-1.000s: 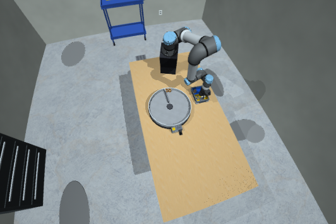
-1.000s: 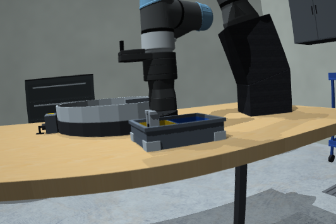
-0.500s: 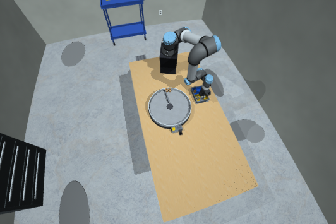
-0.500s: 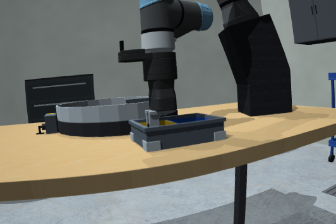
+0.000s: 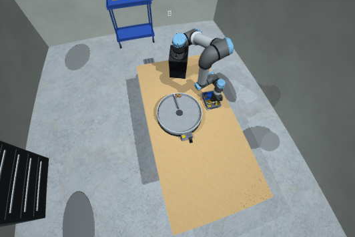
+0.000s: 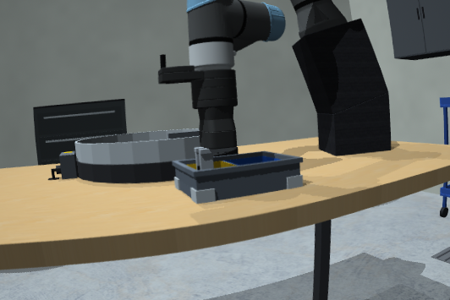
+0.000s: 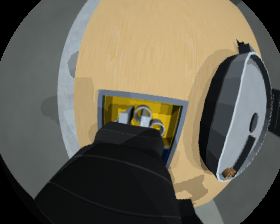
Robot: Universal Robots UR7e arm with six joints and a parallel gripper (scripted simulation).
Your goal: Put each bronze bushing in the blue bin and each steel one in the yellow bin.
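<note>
My hand is 60 mm past the grey two-part tray. Also, from my hand: round grey turntable: 40 mm behind, 360 mm to the right, 20 mm above.
</note>
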